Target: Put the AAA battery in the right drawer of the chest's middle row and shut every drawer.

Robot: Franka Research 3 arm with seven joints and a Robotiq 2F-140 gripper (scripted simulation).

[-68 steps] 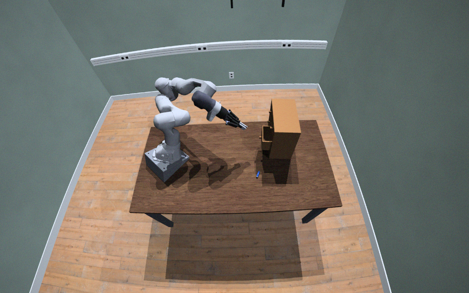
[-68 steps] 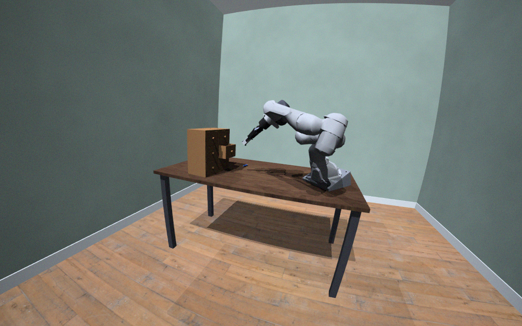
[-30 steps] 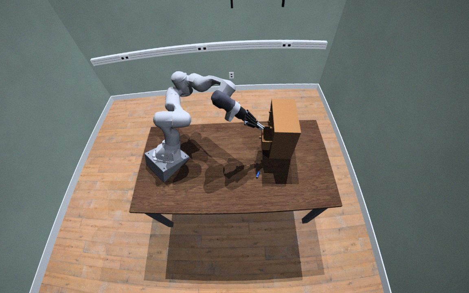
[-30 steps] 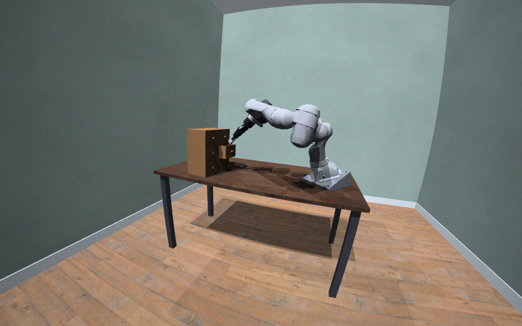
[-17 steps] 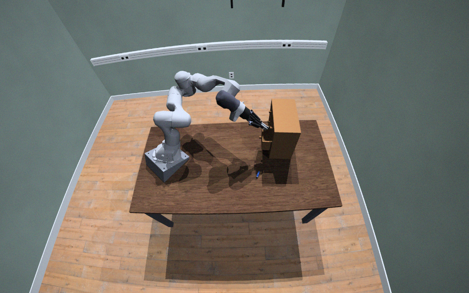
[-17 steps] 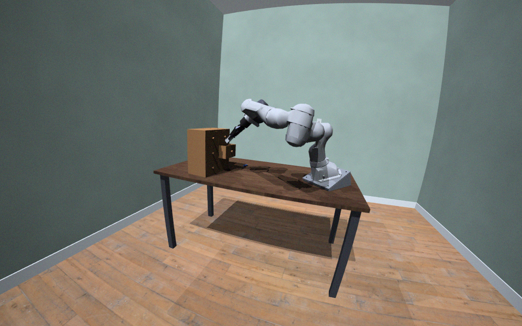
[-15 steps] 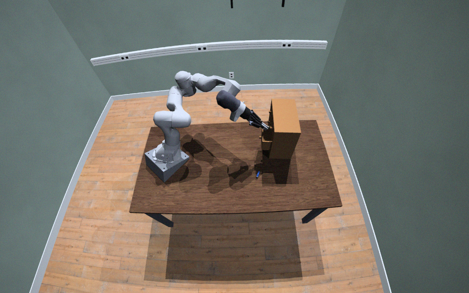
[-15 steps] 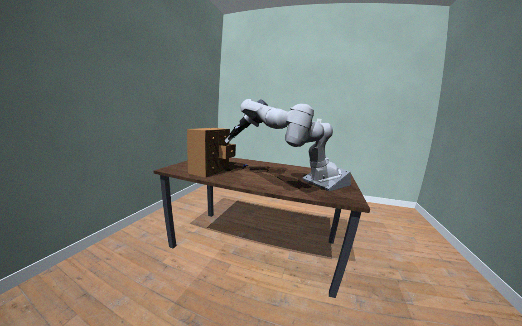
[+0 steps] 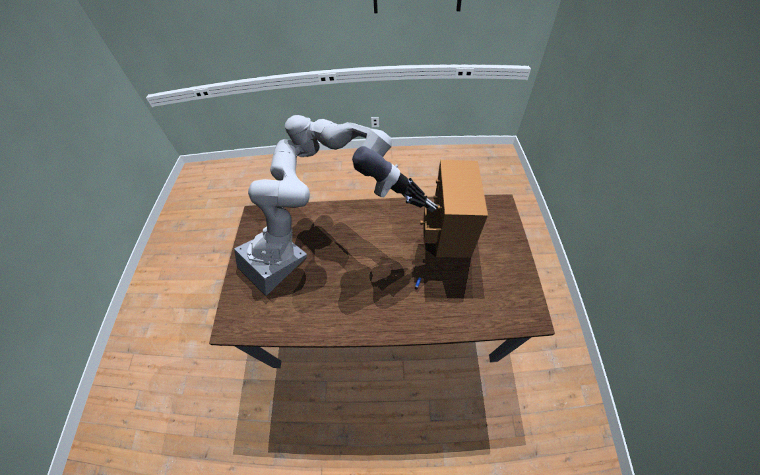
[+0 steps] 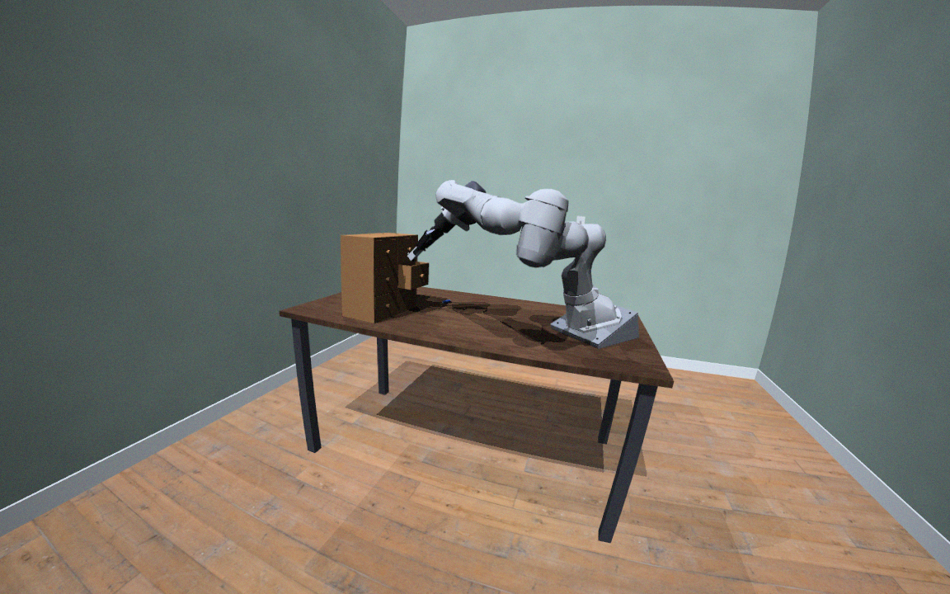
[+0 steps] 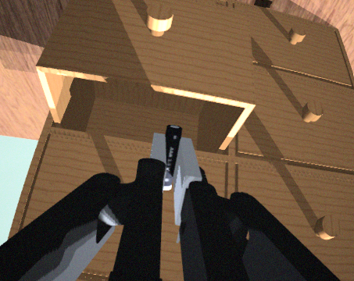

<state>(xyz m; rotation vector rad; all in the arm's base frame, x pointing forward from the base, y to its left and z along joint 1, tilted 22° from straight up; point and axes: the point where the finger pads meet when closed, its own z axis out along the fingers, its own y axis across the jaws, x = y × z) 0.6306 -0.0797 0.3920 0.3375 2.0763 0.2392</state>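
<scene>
My hand is 2 cm short of the AAA battery and 2 cm above it. From my hand the other things lie so: small blue cylinder (7 cm behind, 24 cm to the right, 26 cm below).
</scene>
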